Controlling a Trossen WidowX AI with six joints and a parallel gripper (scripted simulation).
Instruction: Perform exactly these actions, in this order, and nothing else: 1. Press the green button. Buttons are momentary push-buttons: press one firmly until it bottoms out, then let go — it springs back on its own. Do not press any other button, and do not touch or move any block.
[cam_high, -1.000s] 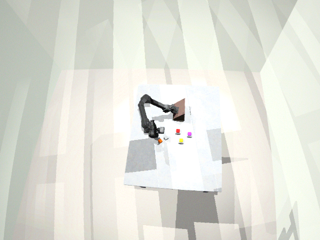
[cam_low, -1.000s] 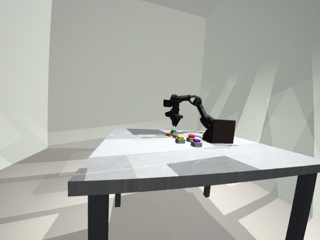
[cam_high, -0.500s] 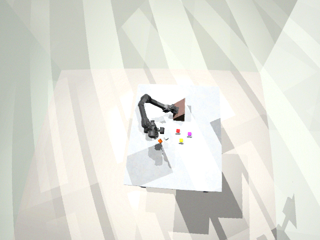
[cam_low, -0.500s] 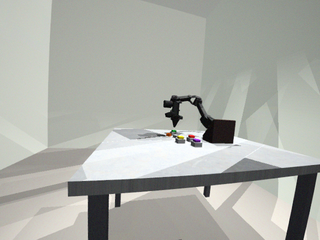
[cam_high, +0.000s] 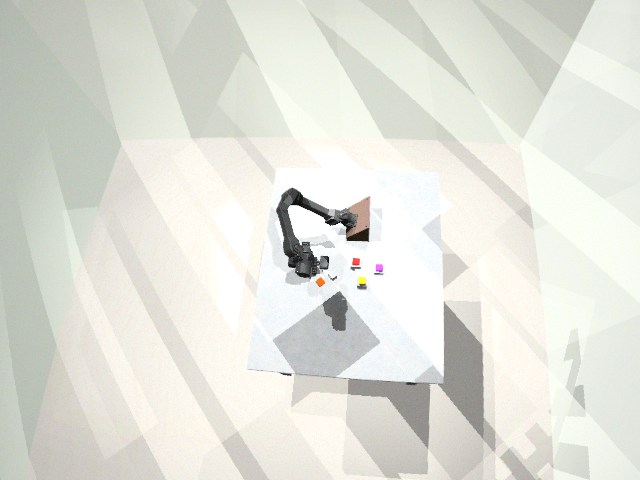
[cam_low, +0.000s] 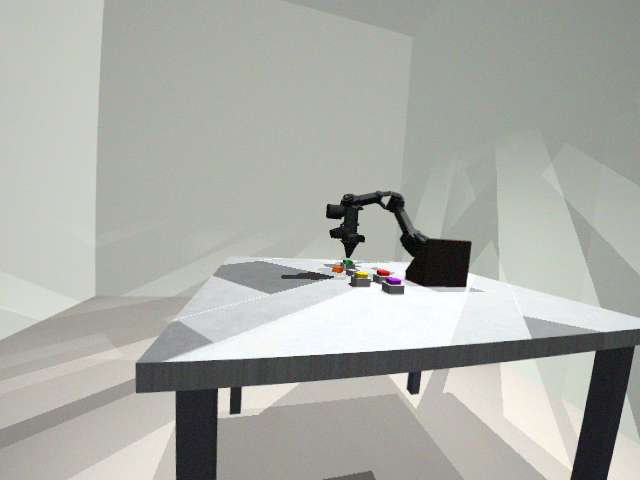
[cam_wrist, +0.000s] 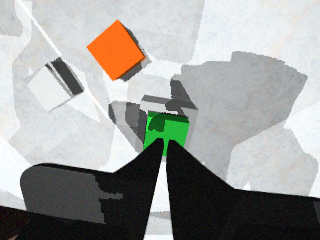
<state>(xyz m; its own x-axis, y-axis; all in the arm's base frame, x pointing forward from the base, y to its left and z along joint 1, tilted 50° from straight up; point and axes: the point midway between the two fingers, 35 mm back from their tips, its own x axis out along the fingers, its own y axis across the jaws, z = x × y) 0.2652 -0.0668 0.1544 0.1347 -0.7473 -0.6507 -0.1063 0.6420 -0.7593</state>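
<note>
My gripper tip is 2 cm above the green button. Round my gripper tip: red button 21 cm to the left, 7 cm behind, 2 cm below; then orange block 5 cm to the left, 5 cm ahead, 4 cm below; then yellow button 25 cm to the left, 2 cm below, 2 cm ahead.
</note>
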